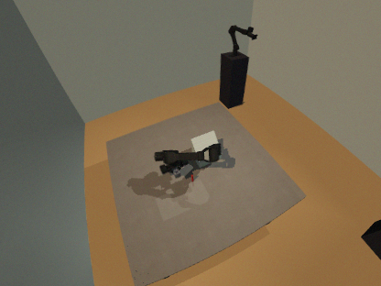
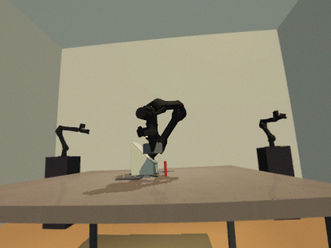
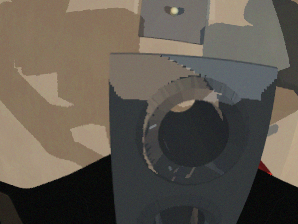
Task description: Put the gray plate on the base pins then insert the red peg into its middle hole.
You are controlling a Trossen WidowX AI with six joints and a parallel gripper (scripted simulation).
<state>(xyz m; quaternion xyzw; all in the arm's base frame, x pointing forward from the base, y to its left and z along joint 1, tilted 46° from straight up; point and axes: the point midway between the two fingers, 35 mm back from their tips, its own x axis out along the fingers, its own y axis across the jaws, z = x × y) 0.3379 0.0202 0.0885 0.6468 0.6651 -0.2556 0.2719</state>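
Now: the red peg 100 mm behind my gripper tip, 50 mm to the left of it and 90 mm below it. Also, from my gripper tip: gray plate (30 mm above).
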